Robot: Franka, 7 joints.
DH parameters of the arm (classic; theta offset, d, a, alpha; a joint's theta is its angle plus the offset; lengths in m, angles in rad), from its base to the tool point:
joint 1: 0 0.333 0 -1.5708
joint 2: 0 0 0 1.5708
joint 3: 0 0.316 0.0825 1.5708
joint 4: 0 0 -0.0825 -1.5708
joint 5: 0 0.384 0 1.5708
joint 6: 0 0 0.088 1.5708
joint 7: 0 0.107 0 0
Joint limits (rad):
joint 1: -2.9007..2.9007
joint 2: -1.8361..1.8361
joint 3: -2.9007..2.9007
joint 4: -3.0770..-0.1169
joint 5: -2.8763..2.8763
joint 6: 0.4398..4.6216
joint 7: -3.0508..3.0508
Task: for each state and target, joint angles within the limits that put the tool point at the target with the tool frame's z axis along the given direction. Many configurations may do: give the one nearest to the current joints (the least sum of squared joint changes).
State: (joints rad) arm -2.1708 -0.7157 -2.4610 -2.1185 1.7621 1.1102 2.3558
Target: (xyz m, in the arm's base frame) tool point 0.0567 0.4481 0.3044 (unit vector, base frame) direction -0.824 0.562 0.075
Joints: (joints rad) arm -2.3804 -0.0220 -2.6727 -2.5436 1.8229 1.6551 2.3558
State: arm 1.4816 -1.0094 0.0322 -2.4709 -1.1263 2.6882 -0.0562
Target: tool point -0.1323 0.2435 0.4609 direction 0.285 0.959 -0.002
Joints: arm 1.6177 -1.1903 0.3890 -2.9838 -1.7015 2.6849 -0.0562
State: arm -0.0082 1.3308 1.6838 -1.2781 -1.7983 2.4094 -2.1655
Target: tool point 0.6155 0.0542 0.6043 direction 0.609 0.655 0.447
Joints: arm -0.7590 1.8361 2.1132 -1.7059 -1.6589 3.0468 -2.1655
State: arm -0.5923 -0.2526 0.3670 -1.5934 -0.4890 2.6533 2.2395
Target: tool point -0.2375 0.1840 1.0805 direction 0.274 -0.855 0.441
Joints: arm -0.7234 -0.9240 0.0498 -0.7606 -0.5498 1.8683 2.2395
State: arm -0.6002 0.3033 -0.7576 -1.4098 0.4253 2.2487 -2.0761
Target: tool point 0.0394 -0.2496 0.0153 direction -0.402 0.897 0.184
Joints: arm -0.6611 1.0280 -0.4785 -2.2772 0.1322 1.4202 -2.0761
